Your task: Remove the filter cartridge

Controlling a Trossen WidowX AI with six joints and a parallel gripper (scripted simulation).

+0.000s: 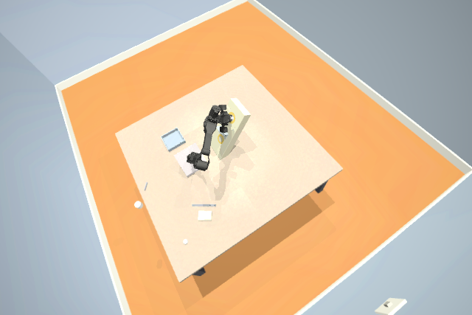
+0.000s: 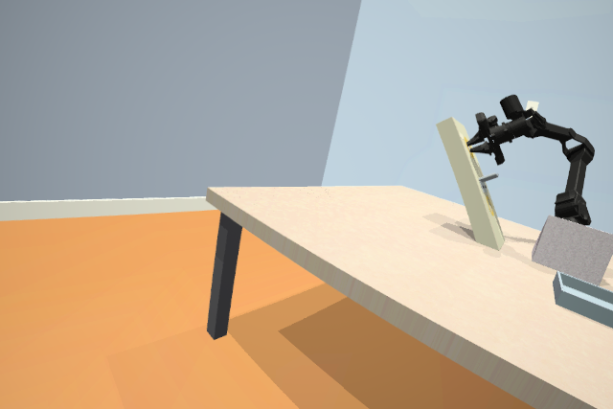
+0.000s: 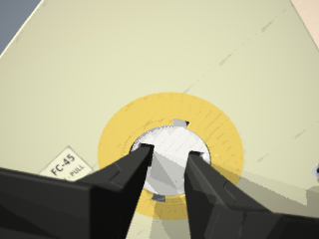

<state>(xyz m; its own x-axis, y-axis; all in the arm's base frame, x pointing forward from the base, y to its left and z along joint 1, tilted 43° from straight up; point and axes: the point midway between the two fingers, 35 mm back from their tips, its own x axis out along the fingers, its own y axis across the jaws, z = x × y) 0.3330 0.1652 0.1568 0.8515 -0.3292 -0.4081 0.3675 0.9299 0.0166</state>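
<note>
Right now the white round filter cartridge is 1 cm below my gripper tip and 1 cm ahead of it. Also, from my gripper tip: blue tray: 44 cm behind, 27 cm below, 26 cm to the left; white block: 48 cm behind, 41 cm to the right, 27 cm below.
</note>
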